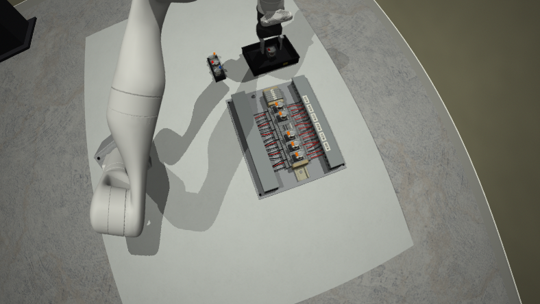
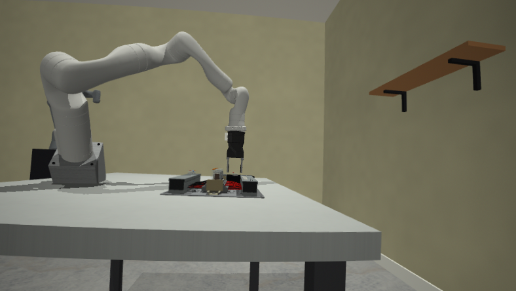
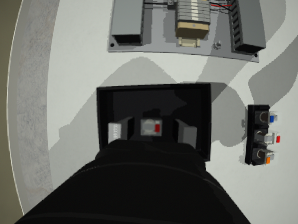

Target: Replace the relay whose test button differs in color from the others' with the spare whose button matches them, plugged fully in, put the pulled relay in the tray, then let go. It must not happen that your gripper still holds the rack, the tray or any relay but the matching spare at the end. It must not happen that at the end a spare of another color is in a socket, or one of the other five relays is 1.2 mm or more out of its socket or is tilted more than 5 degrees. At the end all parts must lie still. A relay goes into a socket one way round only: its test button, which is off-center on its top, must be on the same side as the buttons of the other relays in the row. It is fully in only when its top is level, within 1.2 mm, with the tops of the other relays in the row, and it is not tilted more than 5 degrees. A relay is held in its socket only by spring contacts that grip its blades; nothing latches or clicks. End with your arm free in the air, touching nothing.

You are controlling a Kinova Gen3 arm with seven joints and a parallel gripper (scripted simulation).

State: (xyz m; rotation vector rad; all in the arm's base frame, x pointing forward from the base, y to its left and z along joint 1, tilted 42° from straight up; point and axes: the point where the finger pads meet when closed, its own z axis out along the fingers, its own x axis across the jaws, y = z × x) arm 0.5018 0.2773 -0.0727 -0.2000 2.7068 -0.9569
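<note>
Right now my hand is 5 cm above the black tray.
</note>
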